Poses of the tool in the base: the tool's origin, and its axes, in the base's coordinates. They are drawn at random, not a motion.
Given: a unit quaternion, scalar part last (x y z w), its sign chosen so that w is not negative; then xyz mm.
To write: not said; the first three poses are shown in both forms.
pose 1, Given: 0.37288 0.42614 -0.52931 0.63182 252.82 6.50 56.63
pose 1, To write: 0.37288 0.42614 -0.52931 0.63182 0.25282 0.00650 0.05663
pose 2, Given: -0.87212 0.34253 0.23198 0.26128 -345.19 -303.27 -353.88
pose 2, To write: -0.87212 0.34253 0.23198 0.26128 -0.34519 -0.30327 -0.35388
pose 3, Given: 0.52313 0.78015 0.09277 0.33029 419.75 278.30 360.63
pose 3, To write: 0.52313 0.78015 0.09277 0.33029 0.41975 0.27830 0.36063
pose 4, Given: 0.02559 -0.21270 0.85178 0.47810 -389.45 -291.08 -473.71
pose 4, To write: 0.02559 -0.21270 0.85178 0.47810 -0.38945 -0.29108 -0.47371
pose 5, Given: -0.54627 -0.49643 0.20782 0.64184 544.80 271.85 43.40
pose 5, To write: -0.54627 -0.49643 0.20782 0.64184 0.54480 0.27185 0.04340
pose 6, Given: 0.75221 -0.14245 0.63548 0.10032 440.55 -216.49 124.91
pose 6, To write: 0.75221 -0.14245 0.63548 0.10032 0.44055 -0.21649 0.12491
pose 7, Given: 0.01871 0.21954 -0.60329 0.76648 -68.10 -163.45 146.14
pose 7, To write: 0.01871 0.21954 -0.60329 0.76648 -0.06810 -0.16345 0.14614
